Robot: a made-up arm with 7 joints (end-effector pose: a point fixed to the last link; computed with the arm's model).
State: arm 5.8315 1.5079 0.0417 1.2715 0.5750 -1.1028 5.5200
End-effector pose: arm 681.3 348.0 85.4 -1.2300 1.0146 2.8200
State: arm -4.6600 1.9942 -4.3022 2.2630 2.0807 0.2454 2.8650
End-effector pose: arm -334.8 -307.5 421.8 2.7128 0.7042 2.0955
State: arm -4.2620 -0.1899 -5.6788 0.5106 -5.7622 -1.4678 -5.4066
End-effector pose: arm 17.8 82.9 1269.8 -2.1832 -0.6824 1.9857
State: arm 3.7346 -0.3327 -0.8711 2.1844 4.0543 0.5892 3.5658
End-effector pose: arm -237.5 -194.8 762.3 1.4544 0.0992 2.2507
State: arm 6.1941 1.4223 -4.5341 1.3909 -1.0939 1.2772 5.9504
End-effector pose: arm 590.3 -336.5 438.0 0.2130 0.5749 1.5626
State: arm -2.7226 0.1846 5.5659 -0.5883 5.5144 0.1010 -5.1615
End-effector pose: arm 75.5 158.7 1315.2 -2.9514 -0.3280 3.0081
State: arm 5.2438 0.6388 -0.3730 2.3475 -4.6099 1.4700 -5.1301
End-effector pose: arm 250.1 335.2 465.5 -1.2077 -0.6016 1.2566
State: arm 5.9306 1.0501 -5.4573 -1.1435 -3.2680 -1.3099 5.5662
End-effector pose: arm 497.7 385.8 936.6 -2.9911 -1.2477 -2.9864
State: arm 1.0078 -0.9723 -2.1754 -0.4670 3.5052 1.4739 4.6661
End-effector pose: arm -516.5 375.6 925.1 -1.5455 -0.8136 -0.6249
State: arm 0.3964 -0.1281 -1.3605 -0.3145 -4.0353 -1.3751 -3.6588
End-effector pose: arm -196.3 43.6 1260.6 -2.6656 1.2379 2.4656
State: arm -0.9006 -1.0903 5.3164 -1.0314 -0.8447 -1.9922 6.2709
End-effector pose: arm -137.8 -647.9 597.5 1.7544 0.1449 -1.0125
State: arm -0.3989 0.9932 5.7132 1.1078 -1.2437 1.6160 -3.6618
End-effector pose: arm 518.7 471.5 564.9 1.8743 0.8937 1.1593
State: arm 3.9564 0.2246 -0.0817 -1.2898 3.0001 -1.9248 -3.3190
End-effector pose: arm 73.4 -31.0 1144.7 -3.0961 0.8658 2.6249
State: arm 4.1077 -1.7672 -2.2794 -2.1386 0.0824 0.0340 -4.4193
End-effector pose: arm 442.0 -127.5 566.6 -2.5703 -0.6862 -2.7909
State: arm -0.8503 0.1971 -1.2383 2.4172 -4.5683 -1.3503 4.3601
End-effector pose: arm -150.8 173.2 648.6 -1.4912 0.3207 -1.0572
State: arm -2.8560 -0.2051 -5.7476 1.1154 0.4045 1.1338 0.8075
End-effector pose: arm -86.7 293.6 1048.4 1.0386 0.4521 0.1502
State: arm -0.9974 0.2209 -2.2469 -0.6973 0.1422 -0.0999 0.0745
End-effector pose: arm 405.5 193.1 1193.2 -2.6308 -0.8330 2.7163
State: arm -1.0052 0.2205 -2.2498 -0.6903 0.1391 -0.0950 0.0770
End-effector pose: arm 401.2 197.1 1196.0 -2.6399 -0.8236 2.7368
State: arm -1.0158 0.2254 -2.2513 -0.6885 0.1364 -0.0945 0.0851
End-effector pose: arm 400.6 205.2 1194.7 -2.6292 -0.8201 2.7384
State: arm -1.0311 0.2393 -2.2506 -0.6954 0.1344 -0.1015 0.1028
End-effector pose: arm 405.8 220.6 1186.4 -2.5843 -0.8254 2.7079
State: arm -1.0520 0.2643 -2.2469 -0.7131 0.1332 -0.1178 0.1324
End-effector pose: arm 417.5 244.7 1168.8 -2.4941 -0.8372 2.6347
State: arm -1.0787 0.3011 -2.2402 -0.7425 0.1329 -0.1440 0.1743
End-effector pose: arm 434.6 277.7 1140.4 -2.3514 -0.8461 2.5129
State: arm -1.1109 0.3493 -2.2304 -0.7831 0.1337 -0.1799 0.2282
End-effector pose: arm 454.4 318.2 1100.3 -2.1587 -0.8352 2.3459
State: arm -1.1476 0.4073 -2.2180 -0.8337 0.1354 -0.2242 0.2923
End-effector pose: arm 473.8 363.1 1048.5 -1.9384 -0.7873 2.1573
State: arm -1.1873 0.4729 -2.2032 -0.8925 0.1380 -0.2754 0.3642
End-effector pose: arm 489.7 408.5 986.4 -1.7240 -0.6935 1.9806
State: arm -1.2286 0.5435 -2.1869 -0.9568 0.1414 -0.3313 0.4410
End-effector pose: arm 499.7 450.4 917.2 -1.5401 -0.5581 1.8407
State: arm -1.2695 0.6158 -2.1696 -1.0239 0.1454 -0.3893 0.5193
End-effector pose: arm 503.3 485.1 844.9 -1.3925 -0.3950 1.7424
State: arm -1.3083 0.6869 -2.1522 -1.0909 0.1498 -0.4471 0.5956
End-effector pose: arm 501.0 510.5 774.1 -1.2750 -0.2200 1.6784
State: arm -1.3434 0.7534 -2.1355 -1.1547 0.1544 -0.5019 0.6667
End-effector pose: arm 494.4 526.3 709.3 -1.1807 -0.0479 1.6396
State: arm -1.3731 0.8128 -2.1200 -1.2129 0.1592 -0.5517 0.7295
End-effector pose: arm 485.9 533.5 653.5 -1.1035 0.1100 1.6166
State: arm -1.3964 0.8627 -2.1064 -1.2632 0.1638 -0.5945 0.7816
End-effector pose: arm 477.5 534.2 608.6 -1.0406 0.2446 1.6029
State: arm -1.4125 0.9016 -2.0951 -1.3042 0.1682 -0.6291 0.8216
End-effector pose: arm 470.7 530.6 575.0 -0.9910 0.3512 1.5932
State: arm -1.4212 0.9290 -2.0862 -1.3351 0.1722 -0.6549 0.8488
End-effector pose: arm 466.8 524.6 552.2 -0.9552 0.4276 1.5834
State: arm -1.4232 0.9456 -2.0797 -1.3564 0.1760 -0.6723 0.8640
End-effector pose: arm 465.9 517.7 538.5 -0.9326 0.4759 1.5714
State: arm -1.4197 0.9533 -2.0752 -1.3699 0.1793 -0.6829 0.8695
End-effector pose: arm 467.6 510.4 531.9 -0.9210 0.5011 1.5563
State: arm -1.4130 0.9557 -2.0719 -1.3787 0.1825 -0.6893 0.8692
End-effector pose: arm 471.0 503.1 529.4 -0.9162 0.5126 1.5392
